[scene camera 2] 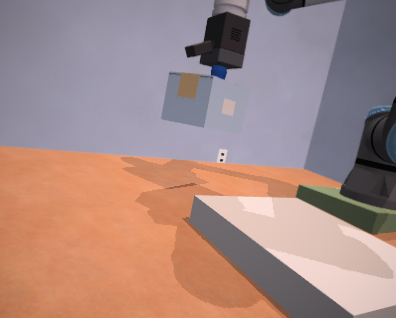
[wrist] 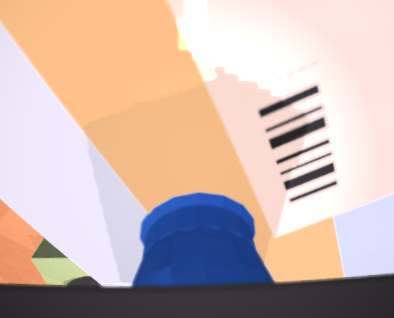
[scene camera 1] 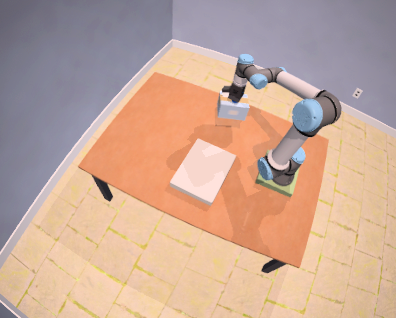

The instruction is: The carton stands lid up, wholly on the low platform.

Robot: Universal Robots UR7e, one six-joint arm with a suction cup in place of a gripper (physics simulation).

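Places are measured from the arm's base along level axes (x right, y ahead, z up), in metres.
Pixels of known places: hand at its tool point: [wrist: 192, 206] [scene camera 1: 234, 102]; arm's base at its link origin: [scene camera 2: 370, 201].
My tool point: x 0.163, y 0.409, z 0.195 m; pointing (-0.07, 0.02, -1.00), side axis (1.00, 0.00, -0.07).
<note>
Ahead of a thing's pixels: the offset from my tool point to its top centre. Level surfaces: height alone.
The pale blue carton {dx +0.012, dy +0.007, dz +0.020 m} [scene camera 1: 233, 111] [scene camera 2: 185, 106] [wrist: 135, 135] hangs in the air, well above the table, lid up and roughly level. Orange tape and a label with a barcode show on its lid in the wrist view. My gripper, a blue suction cup [scene camera 1: 234, 101] [scene camera 2: 218, 73] [wrist: 199, 220], is on the lid and holds the carton. The low platform {dx -0.352, dy -0.014, dz -0.186 m} [scene camera 1: 202, 172] [scene camera 2: 300, 230] is a flat whitish slab on the table. The carton is off to the far side of it, not over it. The carton's underside is hidden in scene camera 1.
The arm's base stands on a green block [scene camera 1: 274, 188] [scene camera 2: 340, 207] [wrist: 60, 270], to the right of the platform in both scene views. The orange table {dz -0.234 m} [scene camera 1: 125, 120] [scene camera 2: 75, 225] bears the platform and the block. Shadows of the arm and the carton lie across it.
</note>
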